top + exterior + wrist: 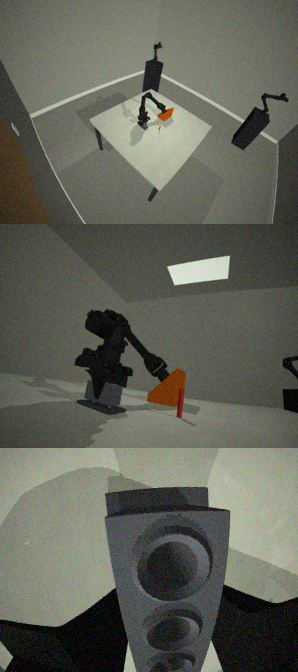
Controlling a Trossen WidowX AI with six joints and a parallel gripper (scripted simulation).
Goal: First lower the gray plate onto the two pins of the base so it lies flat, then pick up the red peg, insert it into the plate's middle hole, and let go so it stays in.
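My gripper tip is 20 mm above the dark base. From my gripper tip the other things lie so: red peg (200 mm to the left, 100 mm behind, 20 mm above); then gray plate (30 mm above).
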